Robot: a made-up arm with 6 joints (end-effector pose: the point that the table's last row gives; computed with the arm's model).
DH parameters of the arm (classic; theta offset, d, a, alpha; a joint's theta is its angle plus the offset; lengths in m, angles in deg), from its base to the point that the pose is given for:
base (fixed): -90 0.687 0.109 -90
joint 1: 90 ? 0.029 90
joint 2: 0 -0.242 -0.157 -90
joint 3: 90 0.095 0.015 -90
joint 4: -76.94 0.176 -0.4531 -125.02
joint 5: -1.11 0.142 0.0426 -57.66
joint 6: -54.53 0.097 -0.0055 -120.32
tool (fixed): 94.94 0.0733 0 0
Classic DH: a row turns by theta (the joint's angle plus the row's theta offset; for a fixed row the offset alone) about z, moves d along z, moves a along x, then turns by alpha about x.
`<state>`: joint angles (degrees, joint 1 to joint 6).
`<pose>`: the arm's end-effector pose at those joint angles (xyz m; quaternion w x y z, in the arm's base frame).
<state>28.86 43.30 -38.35 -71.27 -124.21 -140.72</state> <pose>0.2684 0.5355 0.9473 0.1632 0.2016 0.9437 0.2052</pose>
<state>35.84 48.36 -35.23 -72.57 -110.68 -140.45</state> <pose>0.2622 0.4836 1.0603 0.1702 0.2332 0.8692 0.4014</pose>
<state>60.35 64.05 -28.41 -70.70 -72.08 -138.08</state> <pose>0.2050 0.2384 1.2947 0.1599 0.2126 0.4717 0.8406</pose>
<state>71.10 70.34 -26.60 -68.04 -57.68 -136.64</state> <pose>0.1809 0.1276 1.3389 0.1534 0.1737 0.2772 0.9325</pose>
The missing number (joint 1, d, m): 0.177
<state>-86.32 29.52 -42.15 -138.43 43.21 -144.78</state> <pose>0.6106 0.1182 0.2363 0.1516 -0.1183 0.5628 0.8039</pose>
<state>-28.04 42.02 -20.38 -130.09 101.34 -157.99</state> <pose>0.4775 0.5723 0.7057 0.2224 0.2252 0.3160 -0.8944</pose>
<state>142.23 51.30 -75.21 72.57 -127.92 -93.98</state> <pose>-0.4118 -0.4394 0.6480 0.0398 0.8111 -0.3558 -0.4626</pose>
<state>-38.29 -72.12 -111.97 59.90 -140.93 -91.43</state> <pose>0.5630 0.5072 0.6701 0.8786 -0.1900 0.4321 -0.0729</pose>
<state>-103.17 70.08 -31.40 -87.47 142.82 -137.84</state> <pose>0.3079 -0.2045 -0.0303 0.3990 -0.2245 -0.0794 -0.8855</pose>
